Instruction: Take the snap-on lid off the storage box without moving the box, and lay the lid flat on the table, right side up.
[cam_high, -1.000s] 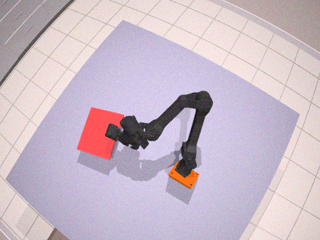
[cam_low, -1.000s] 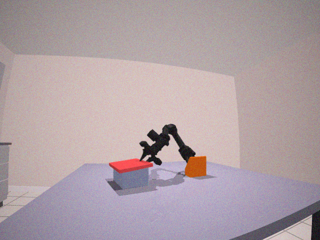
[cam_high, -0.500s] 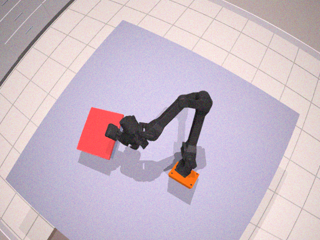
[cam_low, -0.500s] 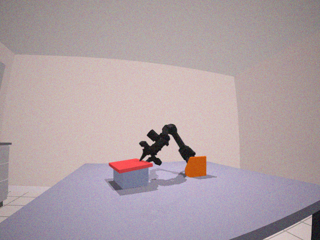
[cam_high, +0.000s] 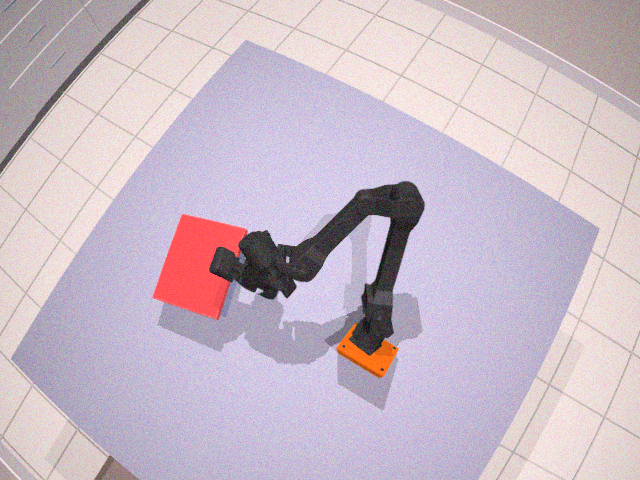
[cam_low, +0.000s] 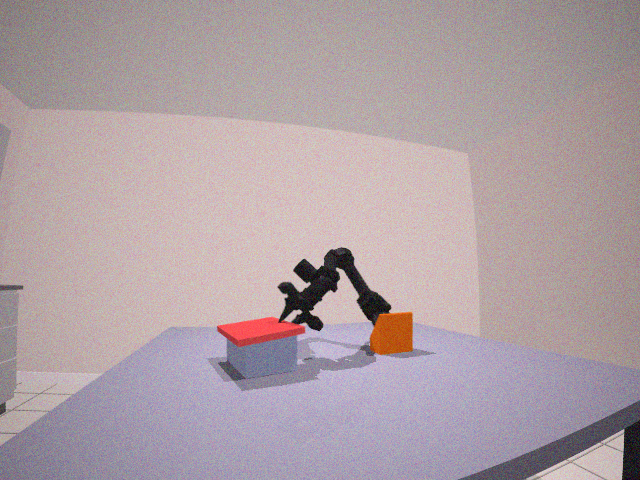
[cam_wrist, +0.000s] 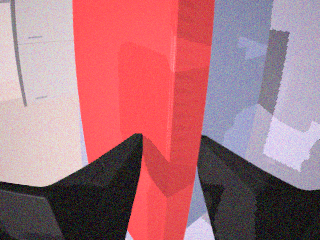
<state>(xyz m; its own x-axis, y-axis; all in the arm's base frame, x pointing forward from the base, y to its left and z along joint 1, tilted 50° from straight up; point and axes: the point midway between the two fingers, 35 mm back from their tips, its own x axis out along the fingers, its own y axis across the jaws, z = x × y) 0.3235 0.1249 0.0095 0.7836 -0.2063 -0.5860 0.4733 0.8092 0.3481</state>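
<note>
My gripper tip is now 7 cm short of the red lid and 3 cm to the right of it. The rest, counted from my gripper tip: grey-blue storage box: 7 cm ahead, 6 cm below, 3 cm to the left.
</note>
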